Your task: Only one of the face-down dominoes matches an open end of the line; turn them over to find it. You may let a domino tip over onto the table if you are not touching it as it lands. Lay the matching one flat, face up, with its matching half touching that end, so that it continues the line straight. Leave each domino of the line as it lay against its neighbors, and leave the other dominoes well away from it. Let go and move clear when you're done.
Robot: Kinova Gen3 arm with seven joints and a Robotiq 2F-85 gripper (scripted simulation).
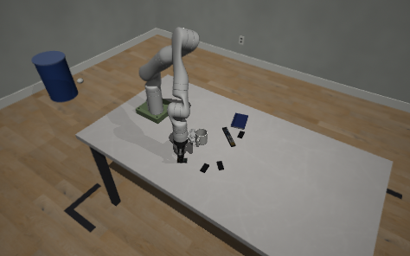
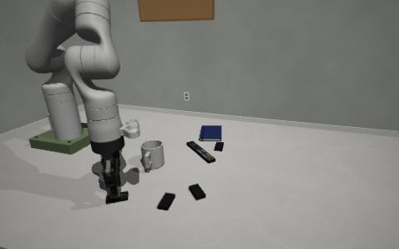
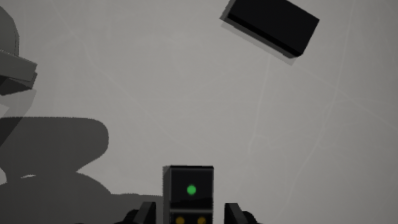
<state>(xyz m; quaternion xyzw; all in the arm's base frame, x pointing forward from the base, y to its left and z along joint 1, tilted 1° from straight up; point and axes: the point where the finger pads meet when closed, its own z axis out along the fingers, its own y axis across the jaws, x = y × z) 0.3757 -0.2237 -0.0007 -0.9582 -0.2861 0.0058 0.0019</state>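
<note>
The domino is 4 cm below my hand. Round my hand: blue book: 47 cm to the left, 10 cm ahead, 4 cm below; white mug: 18 cm to the left, 1 cm below.
</note>
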